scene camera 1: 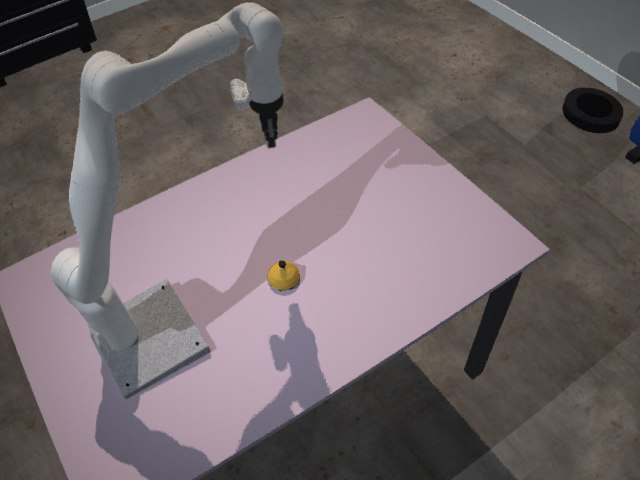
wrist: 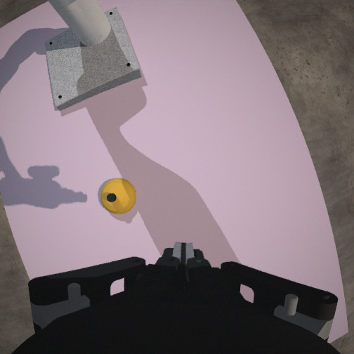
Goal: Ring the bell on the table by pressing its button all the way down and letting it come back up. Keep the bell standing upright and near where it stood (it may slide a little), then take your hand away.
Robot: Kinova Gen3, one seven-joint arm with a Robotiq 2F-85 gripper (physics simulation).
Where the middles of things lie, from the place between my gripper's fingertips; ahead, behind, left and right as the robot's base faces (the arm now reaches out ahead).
Now: hand 70 mm past the yellow dome-shaped bell (scene camera 1: 285, 278), 130 mm to the left of it and 300 mm above it.
